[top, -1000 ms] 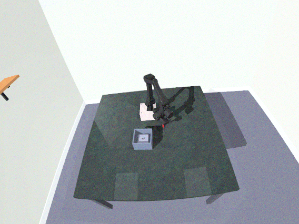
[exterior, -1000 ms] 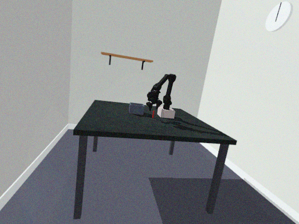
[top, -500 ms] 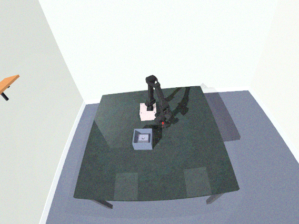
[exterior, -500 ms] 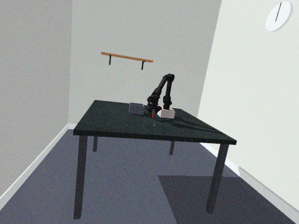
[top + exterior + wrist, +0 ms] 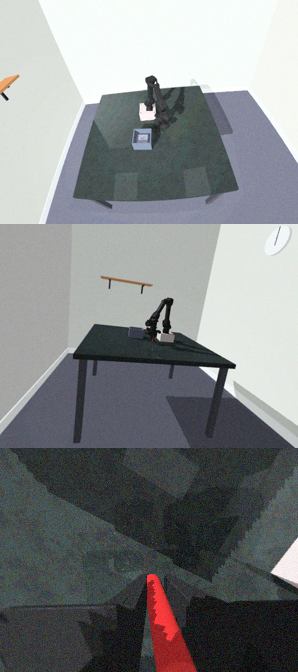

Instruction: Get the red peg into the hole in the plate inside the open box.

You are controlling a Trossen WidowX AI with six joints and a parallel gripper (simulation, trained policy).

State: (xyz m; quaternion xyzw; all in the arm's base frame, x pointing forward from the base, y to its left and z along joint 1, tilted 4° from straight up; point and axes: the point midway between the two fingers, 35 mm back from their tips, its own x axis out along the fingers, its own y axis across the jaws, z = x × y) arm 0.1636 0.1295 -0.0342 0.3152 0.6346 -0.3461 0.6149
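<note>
The grey box is 17 cm ahead of my gripper tip, 16 cm to the right of it and 1 cm above it. Also, from my gripper tip: red peg 2 cm above, 1 cm to the left.
</note>
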